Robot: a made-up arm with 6 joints.
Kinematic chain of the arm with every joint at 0, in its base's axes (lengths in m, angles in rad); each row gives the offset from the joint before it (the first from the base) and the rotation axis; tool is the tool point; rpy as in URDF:
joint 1: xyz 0 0 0.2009 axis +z
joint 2: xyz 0 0 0 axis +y
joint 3: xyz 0.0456 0 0.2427 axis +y
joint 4: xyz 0.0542 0 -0.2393 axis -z
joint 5: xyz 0 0 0 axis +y
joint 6: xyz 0.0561 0 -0.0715 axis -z
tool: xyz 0 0 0 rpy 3.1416 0 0
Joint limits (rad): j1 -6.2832..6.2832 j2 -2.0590..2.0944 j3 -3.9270..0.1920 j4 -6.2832..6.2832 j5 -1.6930..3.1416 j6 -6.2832..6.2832
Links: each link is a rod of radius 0.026 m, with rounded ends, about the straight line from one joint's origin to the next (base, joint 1, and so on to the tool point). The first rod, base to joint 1, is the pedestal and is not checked.
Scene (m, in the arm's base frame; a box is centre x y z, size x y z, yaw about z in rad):
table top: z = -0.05
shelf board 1: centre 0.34 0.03 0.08 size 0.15 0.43 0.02 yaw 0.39
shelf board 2: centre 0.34 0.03 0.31 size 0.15 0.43 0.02 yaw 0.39
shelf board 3: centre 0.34 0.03 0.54 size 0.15 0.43 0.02 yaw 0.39
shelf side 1: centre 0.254 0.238 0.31 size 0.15 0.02 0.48 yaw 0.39
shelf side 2: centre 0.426 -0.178 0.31 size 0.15 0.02 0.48 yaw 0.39
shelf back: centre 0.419 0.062 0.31 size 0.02 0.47 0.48 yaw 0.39
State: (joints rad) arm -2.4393 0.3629 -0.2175 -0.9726 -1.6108 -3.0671
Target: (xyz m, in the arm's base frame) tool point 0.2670 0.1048 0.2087
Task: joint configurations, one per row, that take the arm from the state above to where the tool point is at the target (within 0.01 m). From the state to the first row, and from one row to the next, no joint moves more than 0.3 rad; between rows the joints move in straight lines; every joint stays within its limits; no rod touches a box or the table.
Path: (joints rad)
1: -2.1573 0.3741 -0.2654 -0.9914 -1.5703 -3.0671
2: -1.8752 0.3853 -0.3133 -1.0103 -1.5297 -3.0671
3: -1.5932 0.3965 -0.3612 -1.0291 -1.4892 -3.0671
4: -1.3112 0.4077 -0.4091 -1.0479 -1.4486 -3.0671
5: -1.0292 0.4189 -0.4570 -1.0668 -1.4081 -3.0671
6: -0.7471 0.4301 -0.5050 -1.0856 -1.3676 -3.0671
7: -0.4651 0.4413 -0.5529 -1.1045 -1.3270 -3.0671
8: -0.1831 0.4525 -0.6008 -1.1233 -1.2865 -3.0671
9: 0.0989 0.4637 -0.6487 -1.1421 -1.2459 -3.0671

